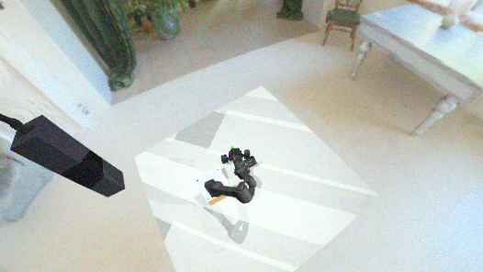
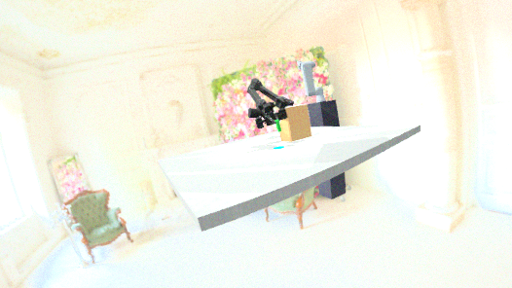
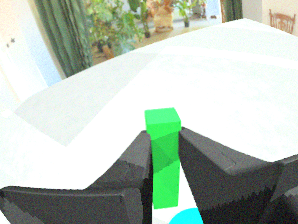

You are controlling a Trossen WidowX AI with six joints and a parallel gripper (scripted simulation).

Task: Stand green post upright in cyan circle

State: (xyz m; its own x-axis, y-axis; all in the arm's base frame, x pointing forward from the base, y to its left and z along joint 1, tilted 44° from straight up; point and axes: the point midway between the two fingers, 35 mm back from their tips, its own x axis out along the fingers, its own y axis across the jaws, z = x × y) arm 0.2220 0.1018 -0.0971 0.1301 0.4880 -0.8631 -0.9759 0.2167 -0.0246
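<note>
My gripper tip is 2 cm to the left of the cyan circle and 14 cm above it. Also, from my gripper tip: green post: 2 cm below.
</note>
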